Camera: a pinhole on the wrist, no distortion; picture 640 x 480 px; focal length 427.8 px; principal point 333.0 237.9 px. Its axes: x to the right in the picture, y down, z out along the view. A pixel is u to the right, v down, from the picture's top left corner.
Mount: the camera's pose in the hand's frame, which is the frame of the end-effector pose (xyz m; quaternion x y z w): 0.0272 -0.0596 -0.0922 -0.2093 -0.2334 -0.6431 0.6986
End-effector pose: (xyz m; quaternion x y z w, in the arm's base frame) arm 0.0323 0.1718 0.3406 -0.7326 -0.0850 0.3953 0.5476
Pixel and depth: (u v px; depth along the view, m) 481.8 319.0 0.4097
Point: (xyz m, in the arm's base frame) -0.1470 0.4300 0.2025
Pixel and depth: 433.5 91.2 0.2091
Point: -0.0794 0.2118 0.3408
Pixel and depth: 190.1 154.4 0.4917
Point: -0.2865 0.1254 0.0658
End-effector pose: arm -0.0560 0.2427 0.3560 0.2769 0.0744 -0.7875 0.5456
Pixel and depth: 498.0 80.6 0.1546
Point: -0.0897 0.2508 0.4260
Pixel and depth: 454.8 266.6 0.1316
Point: -0.0863 0.2066 0.3680
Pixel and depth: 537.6 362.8 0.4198
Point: -0.1855 -0.0390 0.5971
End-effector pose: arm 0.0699 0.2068 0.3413 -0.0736 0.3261 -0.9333 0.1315
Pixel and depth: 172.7 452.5 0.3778
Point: -0.0205 -0.1446 0.2661
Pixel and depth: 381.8 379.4 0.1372
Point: 0.0160 0.1614 0.3580
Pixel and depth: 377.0 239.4 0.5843
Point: 0.2094 -0.2163 0.5121
